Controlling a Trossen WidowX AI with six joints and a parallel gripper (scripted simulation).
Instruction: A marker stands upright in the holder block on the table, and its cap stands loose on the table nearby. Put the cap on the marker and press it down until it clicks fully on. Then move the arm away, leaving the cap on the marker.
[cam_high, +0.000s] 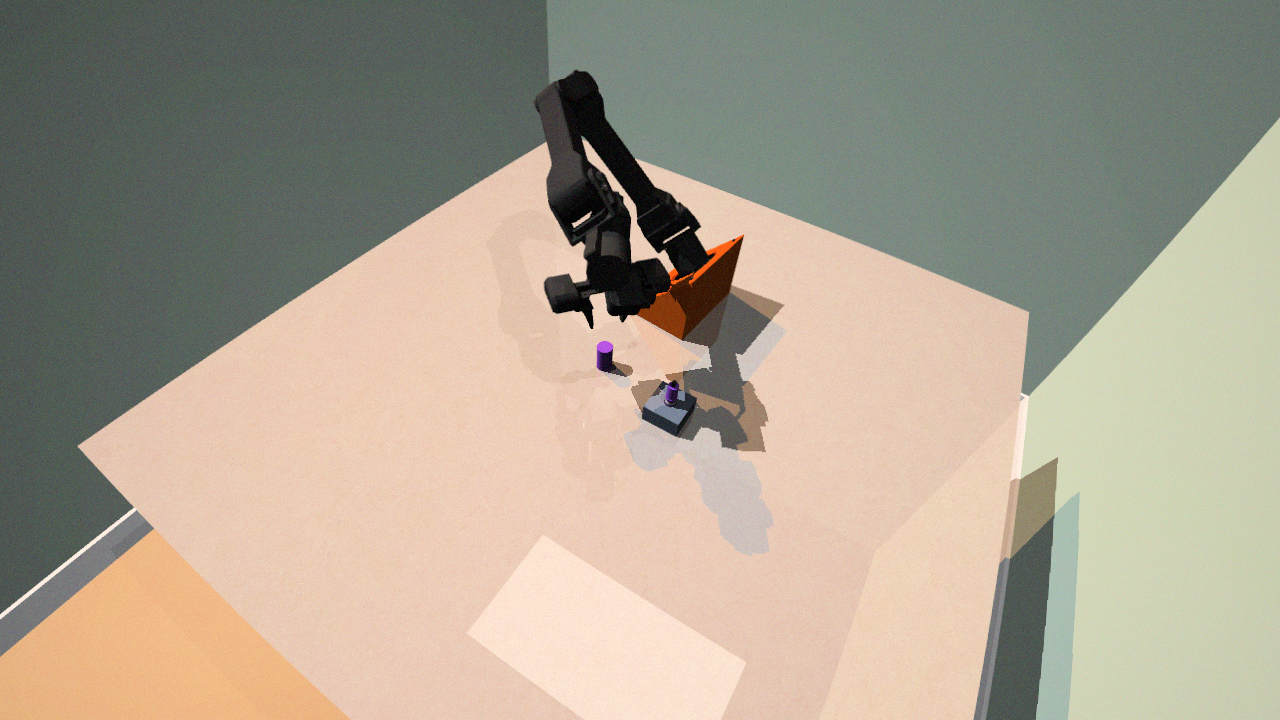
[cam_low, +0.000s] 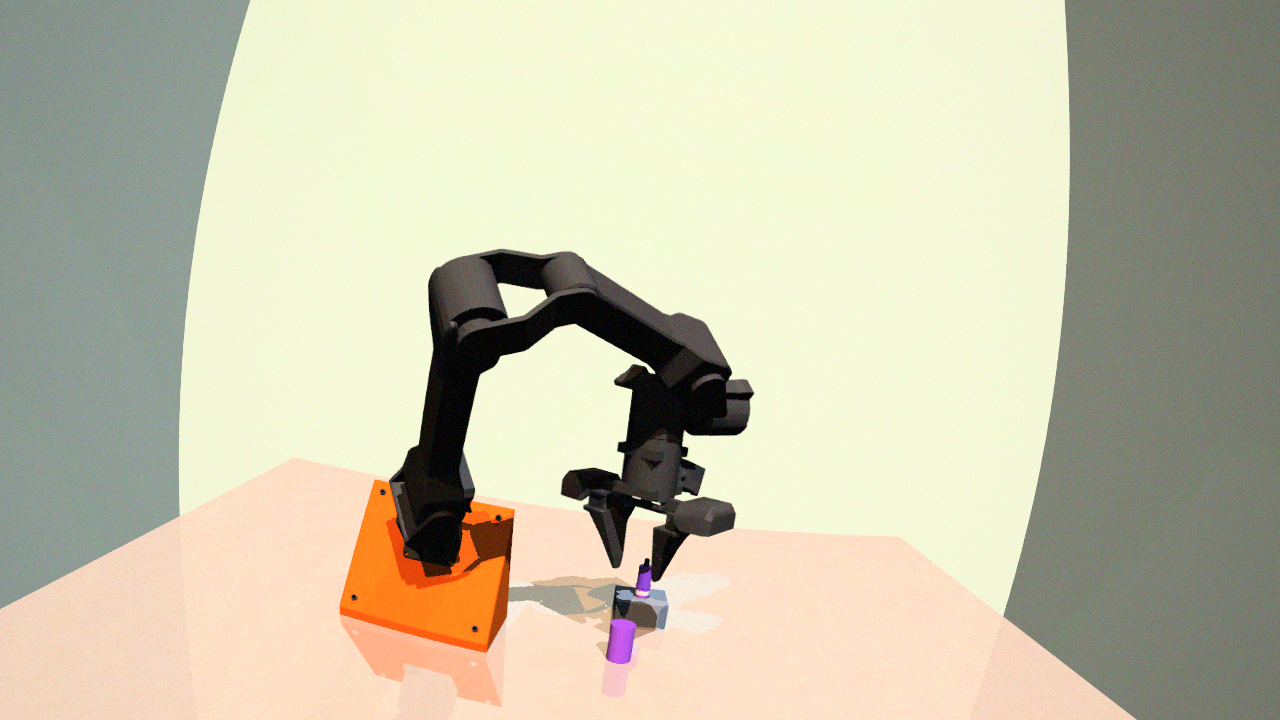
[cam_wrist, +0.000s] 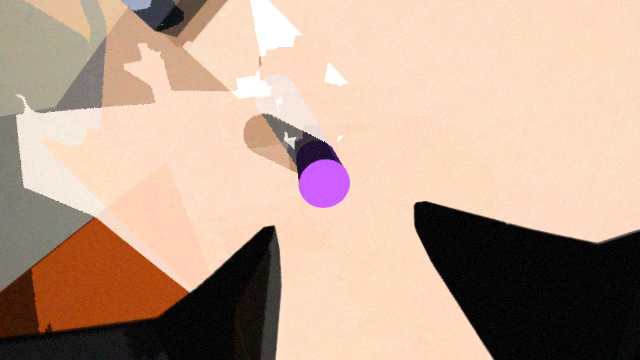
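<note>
The purple cap is 90 mm below my gripper tip and 10 mm behind it. The rest, counted from my gripper tip: grey holder block (140 mm to the left, 90 mm below, 20 mm ahead).
</note>
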